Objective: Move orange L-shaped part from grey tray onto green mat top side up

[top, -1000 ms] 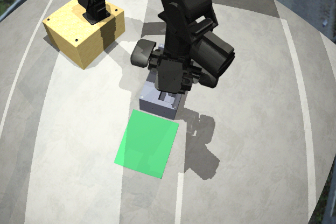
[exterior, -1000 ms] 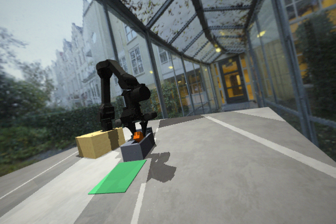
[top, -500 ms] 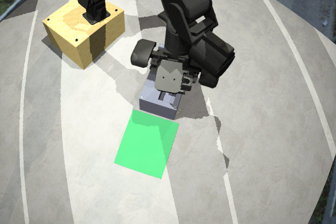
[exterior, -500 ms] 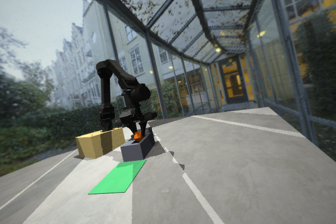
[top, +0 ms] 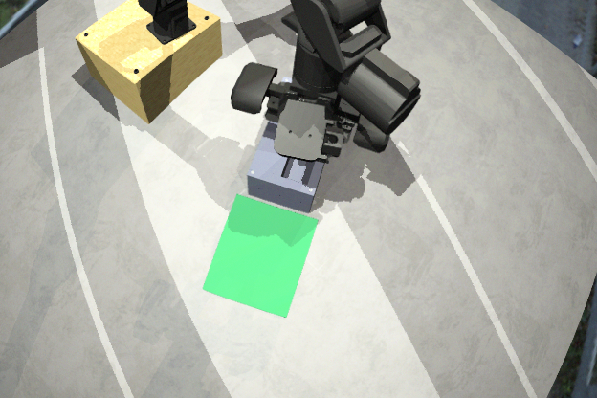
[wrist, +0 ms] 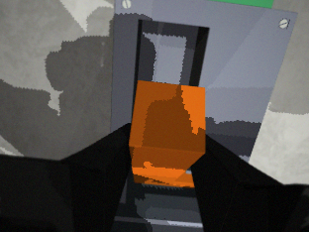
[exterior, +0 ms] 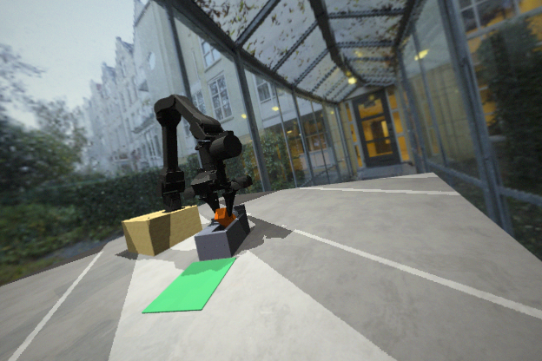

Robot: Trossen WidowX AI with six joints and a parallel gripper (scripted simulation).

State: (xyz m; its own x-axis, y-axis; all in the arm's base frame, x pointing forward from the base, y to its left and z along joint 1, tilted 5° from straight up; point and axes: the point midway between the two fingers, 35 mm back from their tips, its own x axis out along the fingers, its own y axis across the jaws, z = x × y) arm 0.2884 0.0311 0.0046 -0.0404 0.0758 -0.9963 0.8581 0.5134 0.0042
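The green mat lies 6 cm ahead of my gripper tip, 13 cm to the right of it and 10 cm below it. Round my gripper tip: orange L-shaped part 3 cm behind, 2 cm to the left, 3 cm below.
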